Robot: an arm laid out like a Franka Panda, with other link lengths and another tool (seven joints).
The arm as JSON. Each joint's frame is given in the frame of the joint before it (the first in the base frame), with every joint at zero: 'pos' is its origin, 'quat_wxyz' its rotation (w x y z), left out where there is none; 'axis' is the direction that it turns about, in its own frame. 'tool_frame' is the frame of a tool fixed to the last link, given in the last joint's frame.
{
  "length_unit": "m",
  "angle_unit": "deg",
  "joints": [
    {
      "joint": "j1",
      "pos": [
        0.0,
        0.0,
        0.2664
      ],
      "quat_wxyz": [
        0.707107,
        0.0,
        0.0,
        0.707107
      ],
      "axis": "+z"
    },
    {
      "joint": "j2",
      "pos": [
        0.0,
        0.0,
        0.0
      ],
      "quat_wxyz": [
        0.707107,
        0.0,
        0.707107,
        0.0
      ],
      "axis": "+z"
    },
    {
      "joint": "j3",
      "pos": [
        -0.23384,
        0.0,
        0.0
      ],
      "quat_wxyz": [
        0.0,
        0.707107,
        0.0,
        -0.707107
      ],
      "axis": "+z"
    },
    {
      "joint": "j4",
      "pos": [
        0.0,
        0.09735,
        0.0
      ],
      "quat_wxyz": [
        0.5,
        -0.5,
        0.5,
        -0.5
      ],
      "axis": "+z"
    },
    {
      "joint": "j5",
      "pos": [
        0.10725,
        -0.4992,
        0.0
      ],
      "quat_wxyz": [
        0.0,
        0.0,
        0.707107,
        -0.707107
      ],
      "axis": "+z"
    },
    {
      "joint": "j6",
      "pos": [
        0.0,
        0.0,
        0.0
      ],
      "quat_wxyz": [
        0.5,
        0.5,
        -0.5,
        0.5
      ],
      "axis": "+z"
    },
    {
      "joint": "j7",
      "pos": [
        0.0,
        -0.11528,
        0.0
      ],
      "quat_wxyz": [
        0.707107,
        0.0,
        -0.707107,
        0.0
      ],
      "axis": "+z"
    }
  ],
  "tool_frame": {
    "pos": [
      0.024,
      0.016,
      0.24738
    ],
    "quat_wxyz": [
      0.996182,
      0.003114,
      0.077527,
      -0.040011
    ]
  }
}
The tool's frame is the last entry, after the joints.
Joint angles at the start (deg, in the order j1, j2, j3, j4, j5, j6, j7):
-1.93, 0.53, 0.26, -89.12, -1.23, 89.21, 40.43
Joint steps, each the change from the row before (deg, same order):
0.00, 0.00, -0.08, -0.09, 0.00, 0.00, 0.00
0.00, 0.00, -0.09, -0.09, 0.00, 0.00, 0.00
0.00, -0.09, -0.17, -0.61, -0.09, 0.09, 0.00
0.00, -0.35, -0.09, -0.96, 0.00, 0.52, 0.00
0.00, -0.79, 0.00, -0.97, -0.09, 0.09, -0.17
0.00, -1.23, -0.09, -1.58, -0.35, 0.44, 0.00
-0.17, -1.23, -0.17, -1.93, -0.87, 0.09, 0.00
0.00, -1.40, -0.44, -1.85, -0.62, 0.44, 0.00
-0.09, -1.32, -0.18, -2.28, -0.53, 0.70, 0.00
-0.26, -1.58, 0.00, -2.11, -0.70, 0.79, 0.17
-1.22, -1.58, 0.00, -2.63, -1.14, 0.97, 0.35
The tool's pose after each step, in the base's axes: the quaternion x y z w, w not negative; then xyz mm. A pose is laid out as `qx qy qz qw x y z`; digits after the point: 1 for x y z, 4 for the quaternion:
0.4396 -0.8938 0.0415 0.0787 682.7 -34.1 360.9
0.4390 -0.8940 0.0411 0.0794 682.5 -35.2 360.0
0.4378 -0.8943 0.0399 0.0832 681.1 -37.5 355.0
0.4372 -0.8946 0.0395 0.0839 680.3 -38.5 350.1
0.4385 -0.8938 0.0399 0.0849 677.0 -38.9 349.8
0.4377 -0.8940 0.0428 0.0856 672.8 -41.3 348.9
0.4349 -0.8944 0.0466 0.0939 665.7 -48.7 344.0
0.4314 -0.8956 0.0506 0.0966 660.0 -56.2 342.2
0.4296 -0.8958 0.0531 0.1007 654.3 -61.2 335.4
0.4263 -0.8969 0.0590 0.1016 648.9 -66.7 333.2
0.4145 -0.9013 0.0659 0.1074 641.2 -84.4 326.1

